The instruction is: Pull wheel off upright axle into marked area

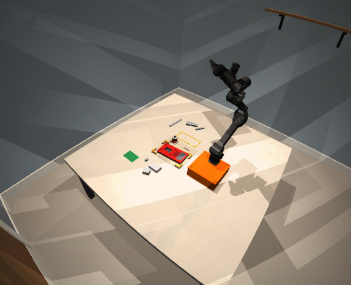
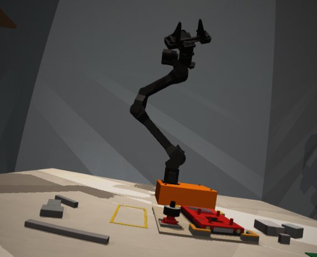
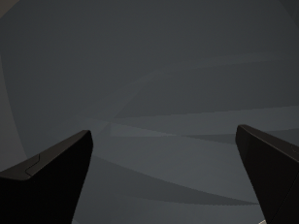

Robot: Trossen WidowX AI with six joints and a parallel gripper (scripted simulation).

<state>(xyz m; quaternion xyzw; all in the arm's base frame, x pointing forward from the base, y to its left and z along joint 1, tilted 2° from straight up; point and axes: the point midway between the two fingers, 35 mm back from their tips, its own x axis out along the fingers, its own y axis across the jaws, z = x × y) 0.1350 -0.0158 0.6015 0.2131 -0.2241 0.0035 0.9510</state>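
My gripper tip is now 200 mm short of the wheel and 650 mm above it. The rest, counted from my gripper tip: long grey bar: 350 mm ahead, 190 mm to the right, 680 mm below; then black axle: 200 mm ahead, 650 mm below; then green patch: 340 mm ahead, 330 mm to the left, 690 mm below.
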